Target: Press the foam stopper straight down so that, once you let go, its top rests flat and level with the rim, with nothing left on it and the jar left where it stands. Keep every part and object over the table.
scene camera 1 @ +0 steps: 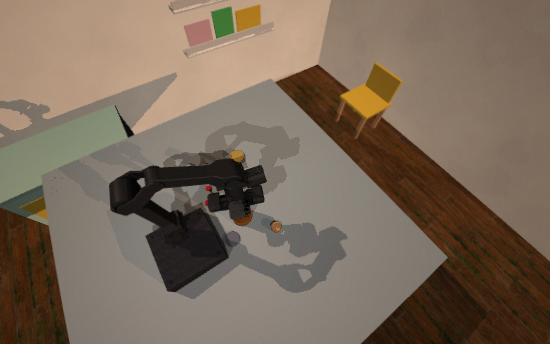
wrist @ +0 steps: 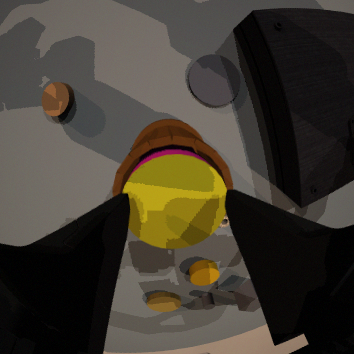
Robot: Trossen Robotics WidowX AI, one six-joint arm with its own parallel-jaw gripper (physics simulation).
Observation:
In view: the gripper (scene camera 1: 238,207), a brown jar (wrist: 176,183) and a dark round piece (wrist: 213,79).
The gripper shows as well in the wrist view (wrist: 177,199).

